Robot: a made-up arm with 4 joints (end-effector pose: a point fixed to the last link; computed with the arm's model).
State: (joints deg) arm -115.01 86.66 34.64 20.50
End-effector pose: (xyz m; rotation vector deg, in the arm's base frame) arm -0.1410 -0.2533 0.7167 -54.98 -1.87 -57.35
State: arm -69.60 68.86 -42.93 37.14
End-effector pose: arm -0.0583 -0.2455 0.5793 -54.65 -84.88 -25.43
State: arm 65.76 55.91 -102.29 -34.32
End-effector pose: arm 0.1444 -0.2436 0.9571 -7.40 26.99 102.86
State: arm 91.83 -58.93 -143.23 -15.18
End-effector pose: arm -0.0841 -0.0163 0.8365 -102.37 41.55 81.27
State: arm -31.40 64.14 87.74 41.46
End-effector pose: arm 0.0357 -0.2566 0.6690 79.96 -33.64 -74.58
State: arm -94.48 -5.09 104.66 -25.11
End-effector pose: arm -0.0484 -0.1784 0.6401 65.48 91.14 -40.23
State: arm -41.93 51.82 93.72 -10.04
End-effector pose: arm 0.0282 -0.2577 0.6718 43.21 19.70 -67.60
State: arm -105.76 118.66 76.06 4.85
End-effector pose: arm -0.0814 -0.2855 0.7653 -68.57 11.59 -76.84
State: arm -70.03 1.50 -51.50 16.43
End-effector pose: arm -0.0027 -0.0714 0.6300 -15.81 -67.95 -80.99
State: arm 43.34 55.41 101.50 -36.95
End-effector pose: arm 0.0793 -0.2738 0.8343 55.14 -39.14 -27.45
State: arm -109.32 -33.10 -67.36 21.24
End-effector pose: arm -0.0439 -0.0275 0.7056 -24.71 -35.89 -84.98
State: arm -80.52 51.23 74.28 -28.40
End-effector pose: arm -0.0443 -0.2377 0.6671 -9.85 49.86 -77.22
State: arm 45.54 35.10 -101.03 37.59
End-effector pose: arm 0.1783 -0.1906 0.8852 30.46 110.69 65.99
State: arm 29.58 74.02 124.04 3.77
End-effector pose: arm 0.0823 -0.3101 0.7786 91.65 -29.40 -25.85
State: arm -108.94 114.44 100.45 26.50
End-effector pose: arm -0.0833 -0.3020 0.7743 -34.46 14.33 -94.57
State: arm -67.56 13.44 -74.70 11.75
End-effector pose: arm 0.0062 -0.0995 0.5861 -48.54 -87.66 -70.88
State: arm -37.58 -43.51 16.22 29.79
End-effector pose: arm -0.0049 -0.0860 0.7619 116.23 -20.88 -54.58
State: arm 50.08 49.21 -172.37 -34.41
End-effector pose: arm 0.1516 -0.2894 0.8984 34.00 -1.10 57.09
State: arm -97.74 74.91 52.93 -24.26
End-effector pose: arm -0.0877 -0.2418 0.6886 -60.45 33.03 -79.20
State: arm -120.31 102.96 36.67 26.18
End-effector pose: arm -0.1373 -0.2740 0.7479 -63.29 -4.51 -44.19
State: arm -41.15 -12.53 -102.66 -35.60
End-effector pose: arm 0.1016 -0.0406 0.6798 -48.78 -68.79 -142.11
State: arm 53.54 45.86 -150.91 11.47
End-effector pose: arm 0.1606 -0.2613 0.9042 58.63 40.18 70.34
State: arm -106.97 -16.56 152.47 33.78
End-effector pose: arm -0.0862 -0.1289 0.6296 -109.78 -96.71 55.30
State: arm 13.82 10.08 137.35 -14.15
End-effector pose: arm 0.1548 -0.2037 0.7978 67.51 16.97 37.71
